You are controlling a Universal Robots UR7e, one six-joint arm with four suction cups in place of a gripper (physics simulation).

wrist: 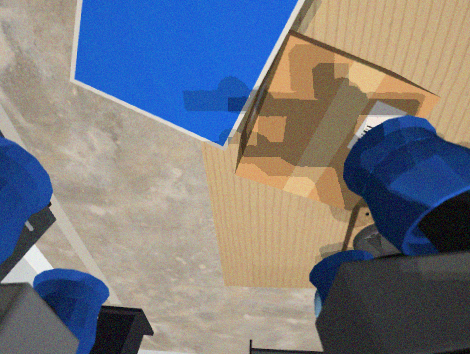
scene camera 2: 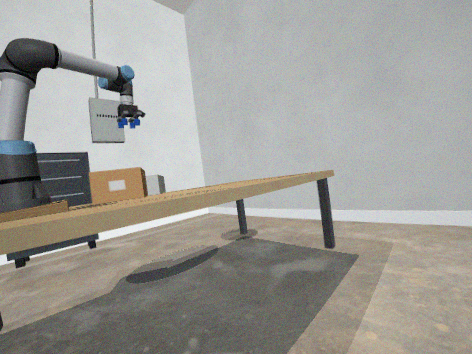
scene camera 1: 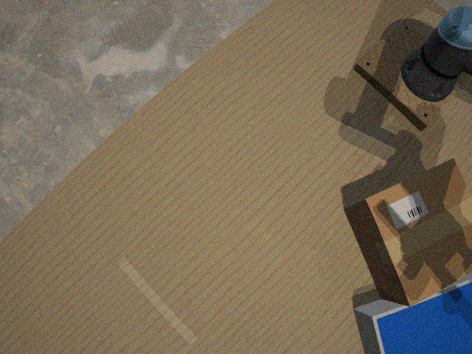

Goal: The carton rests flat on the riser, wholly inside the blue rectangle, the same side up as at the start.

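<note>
The carton is a brown box with a pale tape strip and a white barcode label on top. It stands flat on the table, close beside the riser, outside the blue rectangle. The blue rectangle covers the riser's top inside a pale border. In both views it is partly cut off. My gripper, with blue suction cups, hangs well above the carton and riser, touching neither. It is open, with nothing on the cups. One cup covers part of the carton's label in the wrist view.
The wooden table bears the arm's base. A thin dark bar lies near the base. Behind the table stand a dark drawer cabinet and a grey wall box.
</note>
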